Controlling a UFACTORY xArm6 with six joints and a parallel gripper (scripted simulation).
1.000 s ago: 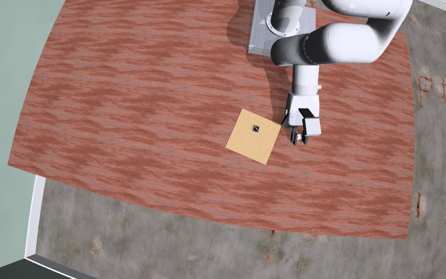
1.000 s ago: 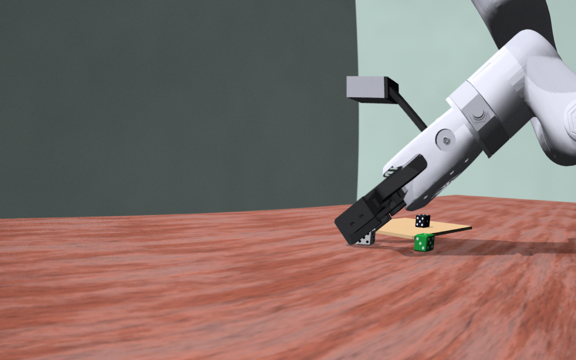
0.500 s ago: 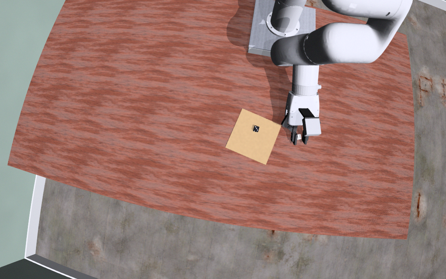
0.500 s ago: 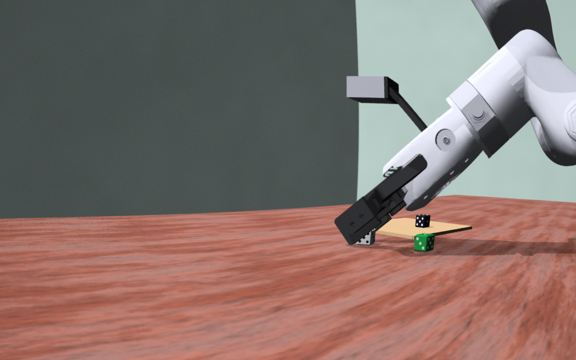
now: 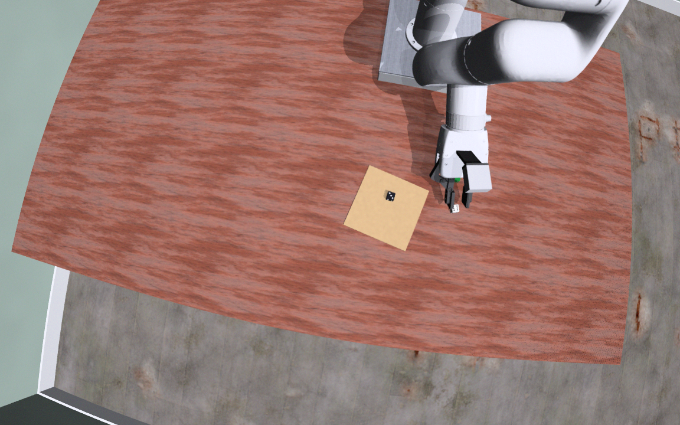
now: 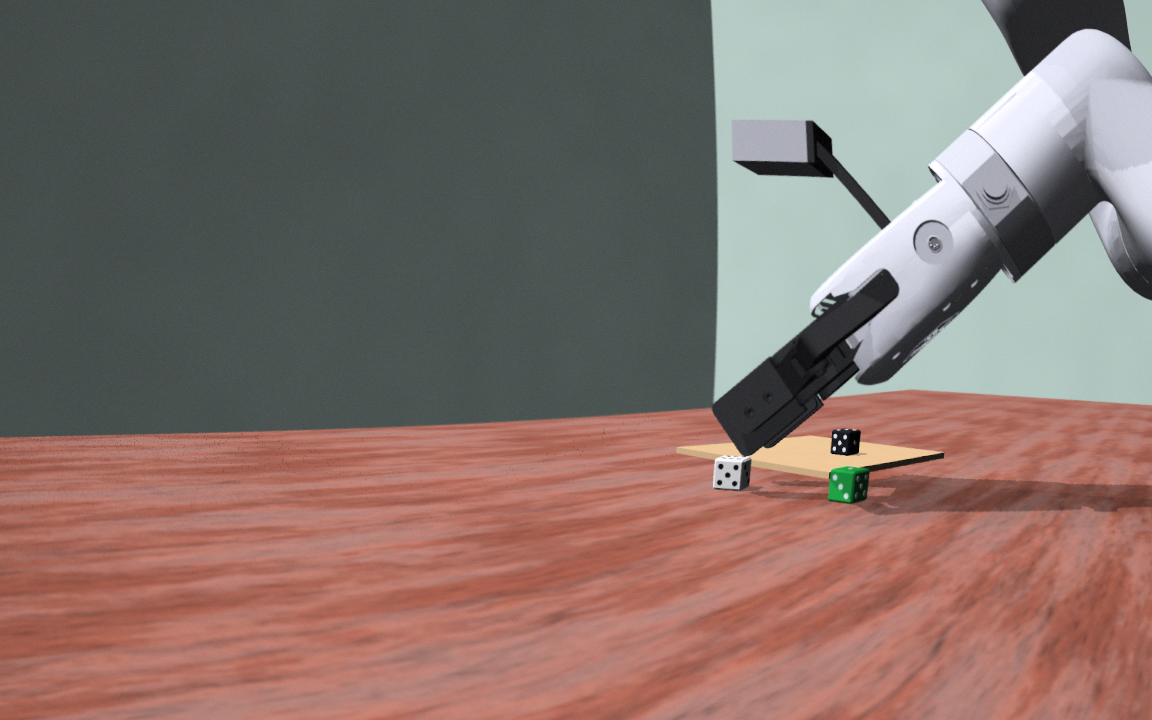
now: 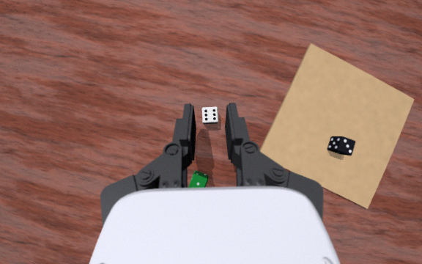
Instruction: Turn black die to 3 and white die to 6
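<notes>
My hand is 20 mm short of the white die and 40 mm above it. From my hand the other things lie so: green die 50 mm behind, 10 mm to the left, 40 mm below; then tan mat 20 mm ahead, 150 mm to the right, 40 mm below; then black die 140 mm to the right, 30 mm below.
</notes>
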